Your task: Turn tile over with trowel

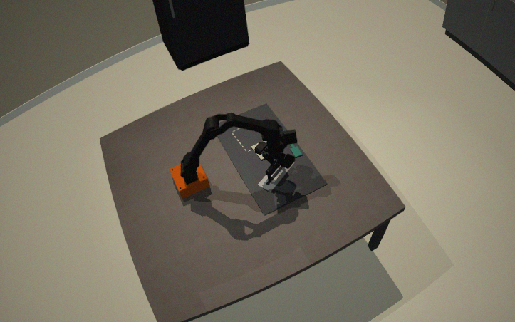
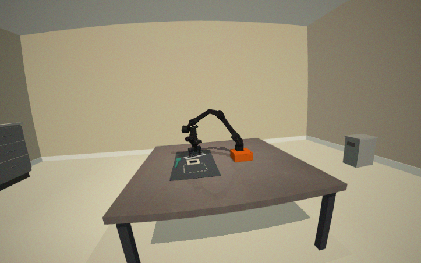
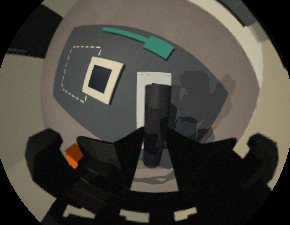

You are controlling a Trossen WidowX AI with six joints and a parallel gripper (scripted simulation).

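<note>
Now: the small trowel 2 cm ahead of my gripper tip, 1 cm to the left of it and 3 cm below it. Also, from my gripper tip: tile: 2 cm ahead, 16 cm to the left, 6 cm below; teal trowel: 15 cm ahead, 12 cm to the left, 6 cm below.
</note>
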